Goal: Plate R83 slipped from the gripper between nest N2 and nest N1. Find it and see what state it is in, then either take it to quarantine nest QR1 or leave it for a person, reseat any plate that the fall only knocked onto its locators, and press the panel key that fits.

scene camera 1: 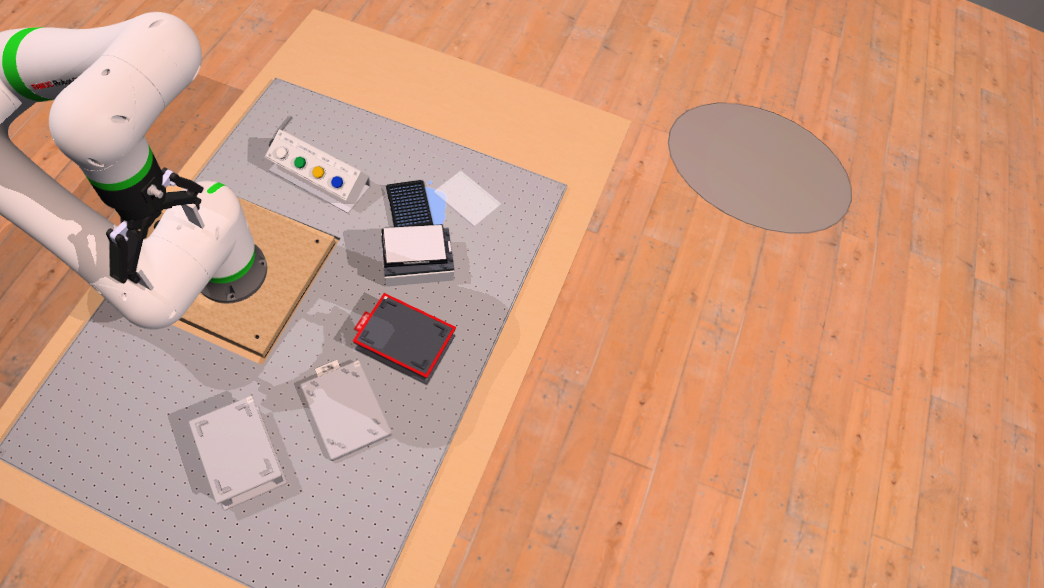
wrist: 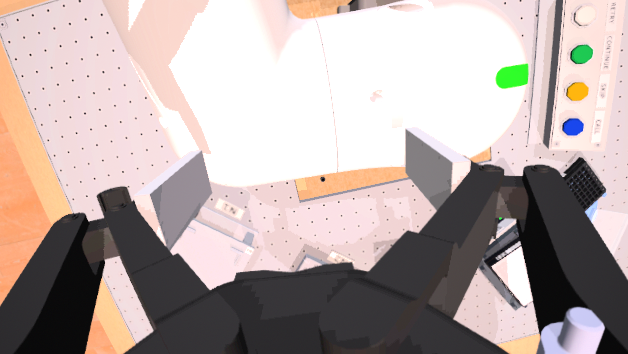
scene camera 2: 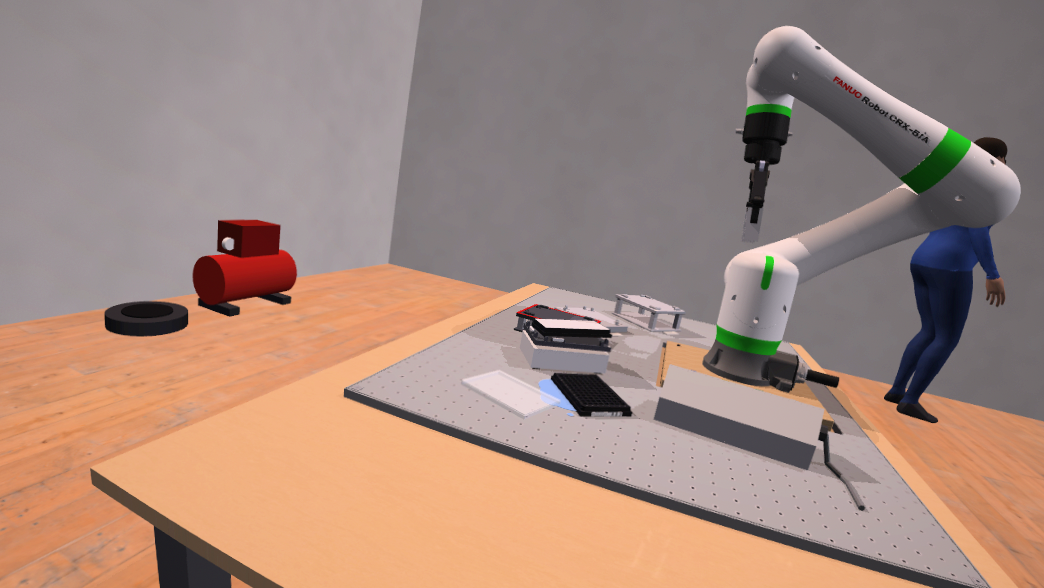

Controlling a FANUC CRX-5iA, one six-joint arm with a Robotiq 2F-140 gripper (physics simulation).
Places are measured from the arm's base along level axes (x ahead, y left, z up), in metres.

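Pixels of known places: gripper, fingertip midpoint: [scene camera 1: 171,253] [wrist: 305,161] [scene camera 2: 748,241]; arm's base, link origin: [scene camera 1: 231,271] [scene camera 2: 738,372].
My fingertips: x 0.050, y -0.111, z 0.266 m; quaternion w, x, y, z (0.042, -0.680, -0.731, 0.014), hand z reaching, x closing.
For each thing: its middle in the pictures, then the offset to it from my fingertips. "pt": a spot on its surface instead.
- black well plate, body centre: [scene camera 2: 589,393] [wrist: 567,199] [scene camera 1: 409,205] 0.154 m ahead, 0.461 m left, 0.274 m down
- light blue patch, surface spot: [scene camera 2: 556,395] [scene camera 1: 434,204] pt 0.194 m ahead, 0.500 m left, 0.280 m down
- clear lid, body centre: [scene camera 2: 510,392] [scene camera 1: 467,198] [wrist: 598,242] 0.247 m ahead, 0.553 m left, 0.277 m down
- white-topped plate, body centre: [scene camera 2: 571,327] [wrist: 526,270] [scene camera 1: 414,245] 0.247 m ahead, 0.352 m left, 0.211 m down
- Red-rimmed nest QR1, body centre: [scene camera 1: 405,337] [scene camera 2: 558,324] 0.338 m ahead, 0.188 m left, 0.258 m down
- nest N2, body centre: [scene camera 1: 345,409] [scene camera 2: 590,317] 0.327 m ahead, 0.006 m left, 0.268 m down
- raised nest N1, body centre: [wrist: 201,265] [scene camera 1: 237,452] [scene camera 2: 647,311] 0.221 m ahead, 0.174 m right, 0.249 m down
- key panel, body centre: [scene camera 2: 736,407] [wrist: 579,73] [scene camera 1: 316,167] 0.059 m back, 0.410 m left, 0.239 m down
My gripper [scene camera 1: 166,246] [scene camera 2: 753,227] [wrist: 305,161] is open and empty, high over the arm's base. A black well plate [scene camera 1: 409,203] [scene camera 2: 590,393] [wrist: 584,184] lies on the board, its label unreadable, beside a light blue patch [scene camera 1: 437,204] [scene camera 2: 556,395] and a clear lid [scene camera 1: 467,197] [scene camera 2: 511,392]. A white-topped plate [scene camera 1: 413,243] [scene camera 2: 572,326] [wrist: 515,275] sits on the shaker [scene camera 1: 420,275] [scene camera 2: 568,357], looking tilted in scene camera 2. Red-rimmed nest QR1 [scene camera 1: 405,336], nest N2 [scene camera 1: 344,410] and raised nest N1 [scene camera 1: 235,451] [wrist: 215,252] hold no plate.
The key panel [scene camera 1: 315,170] [wrist: 582,75] has white RETRY, green CONTINUE, yellow SKIP and blue CALL keys. A person [scene camera 2: 942,270] stands behind the arm. A red compressor [scene camera 2: 244,273], a black ring [scene camera 2: 146,326] and a grey disc [scene camera 1: 759,168] are on the floor.
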